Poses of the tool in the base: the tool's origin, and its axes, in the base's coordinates. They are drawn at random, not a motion.
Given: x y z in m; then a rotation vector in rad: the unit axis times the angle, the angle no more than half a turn.
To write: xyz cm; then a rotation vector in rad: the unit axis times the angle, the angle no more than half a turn. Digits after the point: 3 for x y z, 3 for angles.
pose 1, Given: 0.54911, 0.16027, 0.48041, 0.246, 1.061, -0.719
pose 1, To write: 54.911, 16.027, 48.041, 0.246, 1.061, -0.719
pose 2, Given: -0.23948, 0.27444, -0.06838, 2.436, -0.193, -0.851
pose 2, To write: -23.948, 27.444, -6.838, 2.436, -0.193, -0.851
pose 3, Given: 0.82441, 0.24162, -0.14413, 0.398, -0.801, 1.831
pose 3, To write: 82.441, 24.162, -14.413, 0.398, -0.801, 1.831
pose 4, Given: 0.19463, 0.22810, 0.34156, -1.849, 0.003, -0.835
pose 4, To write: 19.463, 22.810, 34.156, -1.849, 0.003, -0.835
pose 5, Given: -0.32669, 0.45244, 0.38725, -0.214, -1.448, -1.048
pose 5, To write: -32.669, 45.244, 38.725, -0.214, -1.448, -1.048
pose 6, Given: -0.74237, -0.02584, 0.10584, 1.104, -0.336, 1.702
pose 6, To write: -74.237, -2.584, 10.584, 1.104, -0.336, 1.702
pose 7, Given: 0.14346, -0.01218, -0.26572, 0.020, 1.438, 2.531
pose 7, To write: 14.346, -1.218, -26.572, 0.020, 1.438, 2.531
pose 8, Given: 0.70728, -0.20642, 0.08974, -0.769, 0.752, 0.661
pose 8, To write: 70.728, -20.642, 8.974, -0.769, 0.752, 0.661
